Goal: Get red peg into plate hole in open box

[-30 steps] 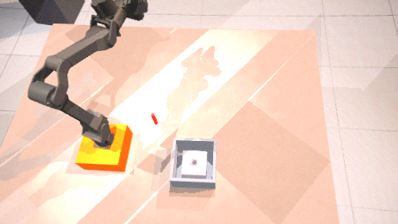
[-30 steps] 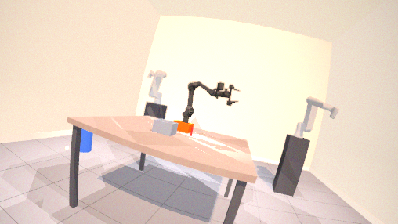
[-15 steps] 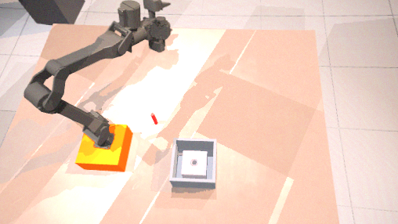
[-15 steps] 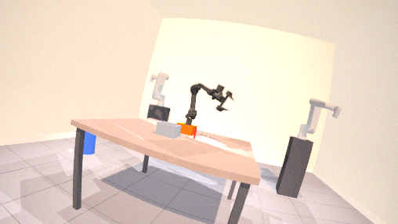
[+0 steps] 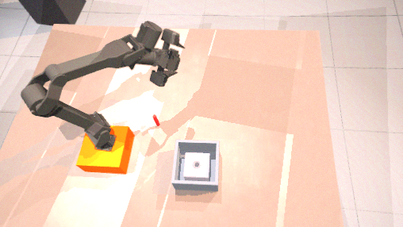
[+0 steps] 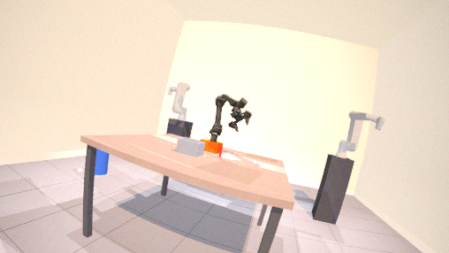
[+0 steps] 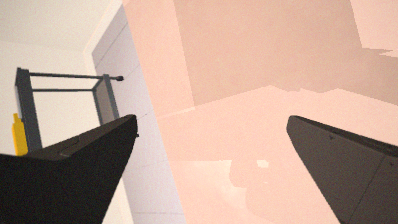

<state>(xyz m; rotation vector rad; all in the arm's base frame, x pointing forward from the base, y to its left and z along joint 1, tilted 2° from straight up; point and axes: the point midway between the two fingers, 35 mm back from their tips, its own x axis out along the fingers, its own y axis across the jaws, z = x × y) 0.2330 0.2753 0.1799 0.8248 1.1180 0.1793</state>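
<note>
My gripper tip is 90 mm past the red peg, 150 mm to the left of it and 210 mm above it. From my gripper tip the other things lie so: grey box (110 mm ahead, 310 mm to the right, 220 mm below).
</note>
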